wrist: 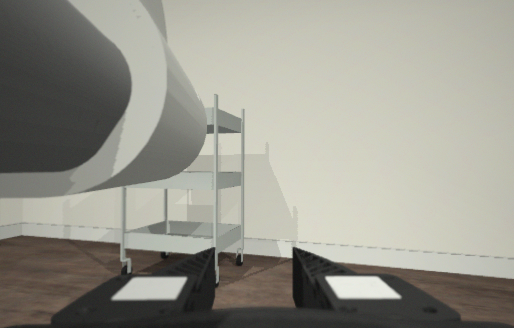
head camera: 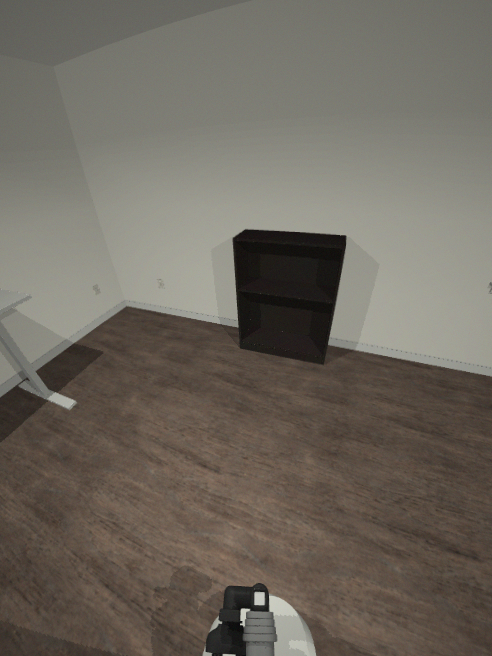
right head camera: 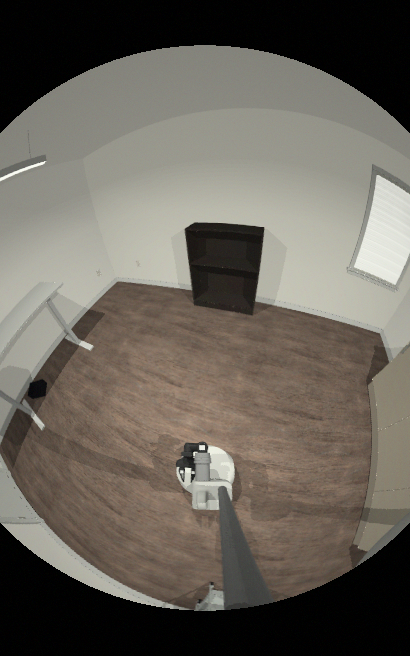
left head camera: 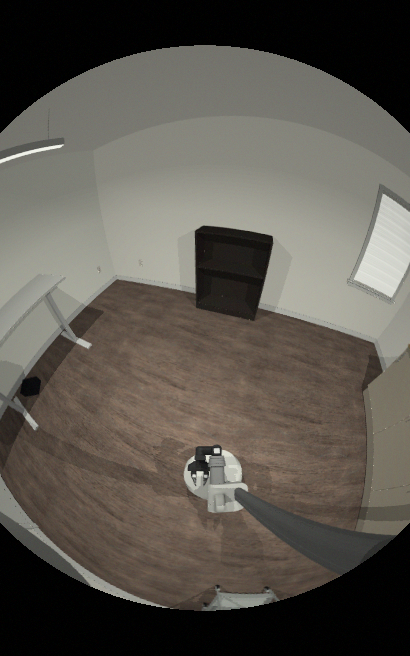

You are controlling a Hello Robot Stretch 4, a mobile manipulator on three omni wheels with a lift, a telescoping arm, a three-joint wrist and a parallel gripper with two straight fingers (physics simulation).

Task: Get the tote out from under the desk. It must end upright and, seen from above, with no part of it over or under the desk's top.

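Places are measured from the robot's base along level axes (x ahead, y left, z up), in centimetres.
Where they show: gripper, fingertip midpoint: [wrist: 253, 271] [right head camera: 186, 482] [left head camera: 199, 485].
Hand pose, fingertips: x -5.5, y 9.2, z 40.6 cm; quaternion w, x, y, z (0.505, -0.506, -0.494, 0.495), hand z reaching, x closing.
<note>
After its pixels a point has its place.
The tote [left head camera: 31, 386] {x 52.9, y 225.2, z -2.4 cm} [right head camera: 37, 388] {x 53.1, y 227.8, z -2.3 cm} is a small, dark, box-like shape on the floor at the far left. It stands in the shadow beneath the desk, close to the nearer desk leg; whether it is upright is too small to tell. The desk [head camera: 10, 297] {x 133.6, y 153.6, z 92.3 cm} [left head camera: 32, 295] {x 108.5, y 169.3, z 92.3 cm} [right head camera: 30, 305] {x 105.4, y 172.1, z 92.3 cm} has a light grey top on slanted legs with flat feet. The tote does not show in the head camera or wrist view. My gripper [wrist: 253, 271] {x -5.5, y 9.2, z 40.6 cm} [left head camera: 200, 481] {x -5.5, y 9.2, z 40.6 cm} is open and empty, folded back over my base, well away from the tote and pointing toward a cart and a wall.
A black bookcase [head camera: 291, 238] {x 189.9, y -27.2, z 103.3 cm} [left head camera: 235, 232] {x 191.7, y -26.8, z 103.3 cm} [right head camera: 227, 230] {x 181.1, y -27.7, z 102.4 cm} stands against the far wall. A light metal cart [wrist: 216, 200] {x -118.8, y -1.8, z 32.6 cm} [left head camera: 245, 599] on casters stands near the wall behind my base. A large beige piece of furniture [left head camera: 392, 425] [right head camera: 397, 425] {x -7.7, y -161.8, z 40.1 cm} stands on the right.
</note>
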